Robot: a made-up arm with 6 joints.
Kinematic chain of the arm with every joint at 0, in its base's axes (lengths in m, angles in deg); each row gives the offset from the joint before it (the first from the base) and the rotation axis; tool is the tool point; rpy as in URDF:
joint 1: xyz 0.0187 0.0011 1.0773 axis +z
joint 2: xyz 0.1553 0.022 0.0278 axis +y
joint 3: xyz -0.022 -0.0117 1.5 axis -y
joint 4: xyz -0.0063 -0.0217 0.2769 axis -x
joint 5: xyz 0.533 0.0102 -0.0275 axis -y
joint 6: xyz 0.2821 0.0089 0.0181 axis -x
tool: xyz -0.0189 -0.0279 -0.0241 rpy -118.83 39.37 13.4
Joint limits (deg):
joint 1: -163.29..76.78
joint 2: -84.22..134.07
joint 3: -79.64..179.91
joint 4: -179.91..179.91
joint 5: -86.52..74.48
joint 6: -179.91..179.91
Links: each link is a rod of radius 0.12 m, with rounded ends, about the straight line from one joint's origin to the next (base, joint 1, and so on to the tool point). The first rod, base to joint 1, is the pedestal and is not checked.
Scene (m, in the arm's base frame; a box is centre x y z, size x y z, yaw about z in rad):
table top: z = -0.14
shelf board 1: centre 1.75 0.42 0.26 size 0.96 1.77 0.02 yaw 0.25
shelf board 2: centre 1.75 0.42 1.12 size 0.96 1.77 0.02 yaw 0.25
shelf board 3: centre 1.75 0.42 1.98 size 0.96 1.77 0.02 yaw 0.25
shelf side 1: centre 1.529 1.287 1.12 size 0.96 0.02 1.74 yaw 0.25
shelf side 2: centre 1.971 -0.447 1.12 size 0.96 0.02 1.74 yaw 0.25
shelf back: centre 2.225 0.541 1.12 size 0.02 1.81 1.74 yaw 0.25
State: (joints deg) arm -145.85 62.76 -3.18 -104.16 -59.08 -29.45
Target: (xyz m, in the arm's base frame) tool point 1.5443 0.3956 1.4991
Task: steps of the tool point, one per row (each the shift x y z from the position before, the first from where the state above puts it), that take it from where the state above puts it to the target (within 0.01 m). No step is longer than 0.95 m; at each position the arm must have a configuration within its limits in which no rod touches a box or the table.
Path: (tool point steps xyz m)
1: -0.0209 -0.2156 0.1682
2: 0.0427 -0.1648 0.1984
3: 0.0987 -0.1069 0.1959
4: 0.1399 -0.0541 0.1688
5: 0.2148 0.5298 0.7202
6: 0.4512 0.6508 0.3863
7: 0.5691 0.5858 -0.0012
8: 0.5303 0.3891 -0.3234
9: 0.3636 0.1534 -0.4969
10: 0.1457 -0.0356 -0.5008
11: -0.0323 -0.1329 -0.3778
12: 0.2170 0.0638 -0.0249
13: 0.1997 0.0511 0.0012
14: 0.1758 0.0363 0.0236

